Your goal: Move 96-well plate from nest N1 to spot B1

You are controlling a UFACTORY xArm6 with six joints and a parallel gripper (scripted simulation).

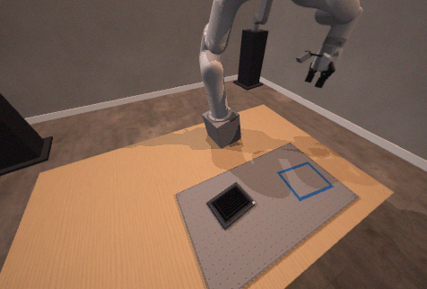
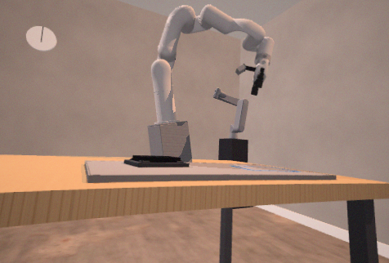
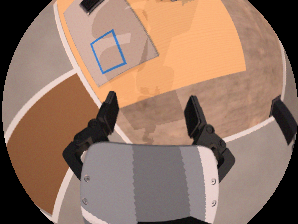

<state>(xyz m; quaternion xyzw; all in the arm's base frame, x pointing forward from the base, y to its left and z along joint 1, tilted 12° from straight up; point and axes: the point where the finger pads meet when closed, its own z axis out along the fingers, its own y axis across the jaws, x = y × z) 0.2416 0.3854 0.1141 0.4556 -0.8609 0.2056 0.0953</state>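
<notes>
Now: the black 96-well plate 12 cm ahead of my hand, 54 cm to the right of it and 34 cm below it. Also, from my hand: dark plate nest N1: 12 cm ahead, 54 cm to the right, 35 cm below.
</notes>
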